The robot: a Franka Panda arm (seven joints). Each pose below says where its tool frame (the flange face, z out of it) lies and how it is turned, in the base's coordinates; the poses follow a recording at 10 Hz.
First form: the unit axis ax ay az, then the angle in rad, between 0 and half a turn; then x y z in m.
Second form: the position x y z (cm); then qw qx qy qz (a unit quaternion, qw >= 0). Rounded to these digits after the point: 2 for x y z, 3 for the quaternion.
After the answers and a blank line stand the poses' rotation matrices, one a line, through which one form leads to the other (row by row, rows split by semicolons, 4 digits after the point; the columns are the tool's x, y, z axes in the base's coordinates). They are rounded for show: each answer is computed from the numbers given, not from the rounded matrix.
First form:
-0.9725 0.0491 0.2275 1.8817 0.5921 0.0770 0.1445
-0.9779 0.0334 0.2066 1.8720 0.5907 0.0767 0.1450
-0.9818 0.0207 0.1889 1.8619 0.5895 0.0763 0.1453
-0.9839 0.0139 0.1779 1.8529 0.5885 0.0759 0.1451
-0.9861 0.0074 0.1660 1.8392 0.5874 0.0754 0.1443
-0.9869 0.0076 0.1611 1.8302 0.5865 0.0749 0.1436
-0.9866 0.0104 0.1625 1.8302 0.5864 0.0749 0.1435
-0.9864 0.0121 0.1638 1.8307 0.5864 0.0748 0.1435
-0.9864 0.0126 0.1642 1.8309 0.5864 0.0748 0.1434
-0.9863 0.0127 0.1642 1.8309 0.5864 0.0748 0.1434
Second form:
59.21 7.70 14.45 0.589 -0.786 0.040 0.184
59.07 7.67 14.50 0.593 -0.787 0.027 0.166
58.95 7.63 14.53 0.597 -0.788 0.017 0.152
58.85 7.59 14.51 0.601 -0.787 0.011 0.142
58.74 7.54 14.43 0.606 -0.784 0.006 0.132
58.65 7.49 14.36 0.610 -0.782 0.006 0.128
58.64 7.49 14.35 0.610 -0.782 0.008 0.129
58.64 7.48 14.35 0.610 -0.782 0.010 0.130
58.64 7.48 14.34 0.609 -0.782 0.010 0.130
58.64 7.48 14.34 0.609 -0.782 0.010 0.130

0.9293 -0.2790 -0.2422; 0.1542 -0.3028 0.9405; -0.3357 -0.9113 -0.2383
0.9432 -0.2396 -0.2301; 0.1549 -0.2952 0.9428; -0.2938 -0.9249 -0.2413
0.9535 -0.2071 -0.2189; 0.1548 -0.2865 0.9455; -0.2585 -0.9354 -0.2411
0.9593 -0.1884 -0.2104; 0.1534 -0.2781 0.9482; -0.2371 -0.9419 -0.2379
0.9651 -0.1693 -0.2000; 0.1508 -0.2651 0.9523; -0.2142 -0.9492 -0.2303
0.9673 -0.1651 -0.1924; 0.1463 -0.2564 0.9554; -0.2071 -0.9524 -0.2239
0.9667 -0.1700 -0.1914; 0.1442 -0.2564 0.9558; -0.2115 -0.9515 -0.2233
0.9661 -0.1733 -0.1914; 0.1433 -0.2568 0.9558; -0.2148 -0.9508 -0.2233
0.9659 -0.1743 -0.1914; 0.1430 -0.2570 0.9558; -0.2158 -0.9506 -0.2233
0.9659 -0.1744 -0.1913; 0.1429 -0.2570 0.9558; -0.2159 -0.9505 -0.2233

